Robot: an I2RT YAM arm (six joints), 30 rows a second.
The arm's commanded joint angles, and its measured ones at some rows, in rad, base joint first. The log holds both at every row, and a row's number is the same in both.
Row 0, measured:
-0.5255, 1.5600, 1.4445, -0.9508, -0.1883, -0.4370
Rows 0 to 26, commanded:
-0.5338, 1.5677, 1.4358, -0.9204, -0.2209, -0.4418
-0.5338, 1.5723, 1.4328, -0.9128, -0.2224, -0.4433
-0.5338, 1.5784, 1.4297, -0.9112, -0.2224, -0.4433
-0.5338, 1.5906, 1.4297, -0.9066, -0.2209, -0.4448
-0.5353, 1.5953, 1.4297, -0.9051, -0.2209, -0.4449
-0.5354, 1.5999, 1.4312, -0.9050, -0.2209, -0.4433
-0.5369, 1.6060, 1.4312, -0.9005, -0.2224, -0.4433
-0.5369, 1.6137, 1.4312, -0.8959, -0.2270, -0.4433
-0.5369, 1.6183, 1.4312, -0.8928, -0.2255, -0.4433
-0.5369, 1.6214, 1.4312, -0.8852, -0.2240, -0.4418
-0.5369, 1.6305, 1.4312, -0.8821, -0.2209, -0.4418
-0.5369, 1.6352, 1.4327, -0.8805, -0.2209, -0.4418
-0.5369, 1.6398, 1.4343, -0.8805, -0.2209, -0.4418
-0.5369, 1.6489, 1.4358, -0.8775, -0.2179, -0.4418
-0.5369, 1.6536, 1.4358, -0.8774, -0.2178, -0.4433
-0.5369, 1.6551, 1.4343, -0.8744, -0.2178, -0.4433
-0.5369, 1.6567, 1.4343, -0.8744, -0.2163, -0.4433
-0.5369, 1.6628, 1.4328, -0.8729, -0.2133, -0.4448
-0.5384, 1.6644, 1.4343, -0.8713, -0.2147, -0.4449
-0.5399, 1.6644, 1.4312, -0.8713, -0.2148, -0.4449
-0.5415, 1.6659, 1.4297, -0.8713, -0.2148, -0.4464
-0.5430, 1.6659, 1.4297, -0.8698, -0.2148, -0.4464
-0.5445, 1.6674, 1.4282, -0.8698, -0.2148, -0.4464
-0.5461, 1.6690, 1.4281, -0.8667, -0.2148, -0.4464
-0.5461, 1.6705, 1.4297, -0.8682, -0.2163, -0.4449
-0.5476, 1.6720, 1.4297, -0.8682, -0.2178, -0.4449
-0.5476, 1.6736, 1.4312, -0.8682, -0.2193, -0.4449
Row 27, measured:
-0.5411, 1.6714, 1.4284, -0.9058, -0.2024, -0.4377
